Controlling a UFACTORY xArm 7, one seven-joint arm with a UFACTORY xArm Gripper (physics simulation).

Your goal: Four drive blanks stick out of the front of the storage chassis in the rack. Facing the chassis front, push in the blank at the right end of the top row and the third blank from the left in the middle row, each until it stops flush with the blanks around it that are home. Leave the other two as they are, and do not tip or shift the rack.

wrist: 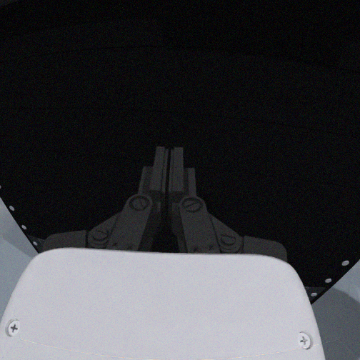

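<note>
My gripper (169, 165) is shut with its two dark fingers together and nothing between them, at the middle of the wrist view. Ahead of and around the fingers is the very dark chassis front (90, 130), which fills most of the view. Faint curved lines cross it, but single drive blanks cannot be made out, nor which stick out and which are home. Whether the fingertips touch the dark front cannot be told.
Small light round spots run along the dark front's lower left edge and lower right edge. Grey-blue surfaces show beyond these edges at the bottom corners. The white wrist housing (165, 305) covers the bottom of the view.
</note>
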